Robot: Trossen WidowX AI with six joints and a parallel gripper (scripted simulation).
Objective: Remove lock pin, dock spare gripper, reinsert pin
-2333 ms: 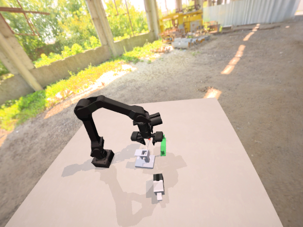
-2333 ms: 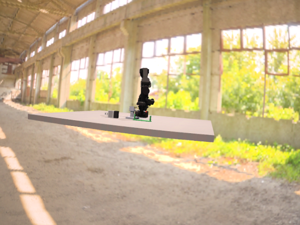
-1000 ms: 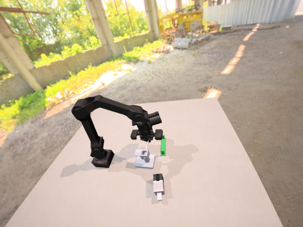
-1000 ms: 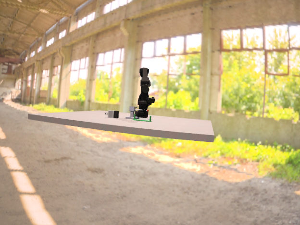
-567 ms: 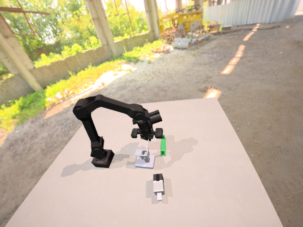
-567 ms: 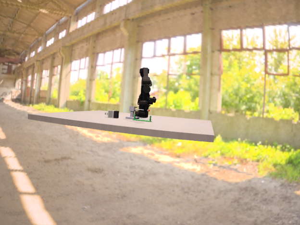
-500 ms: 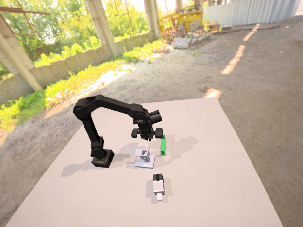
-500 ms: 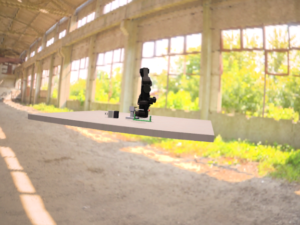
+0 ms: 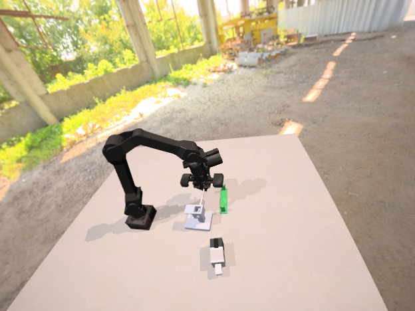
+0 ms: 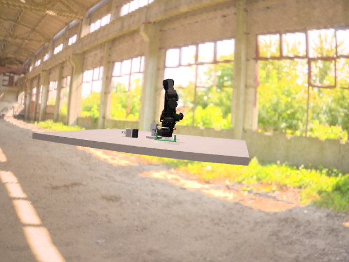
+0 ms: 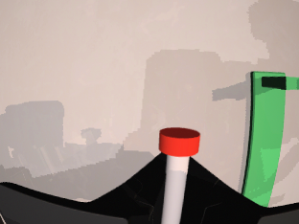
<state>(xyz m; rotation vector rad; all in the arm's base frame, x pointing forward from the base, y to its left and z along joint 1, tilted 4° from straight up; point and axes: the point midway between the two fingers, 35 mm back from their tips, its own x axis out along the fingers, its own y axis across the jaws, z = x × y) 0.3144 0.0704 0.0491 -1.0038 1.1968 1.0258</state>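
Now: the green cradle 80 mm ahead of my gripper tip, 40 mm to the right of it and 30 mm below it. Round my gripper tip: grey mount (40 mm behind, 120 mm to the right); spare gripper (20 mm ahead, 290 mm to the right, 20 mm below).
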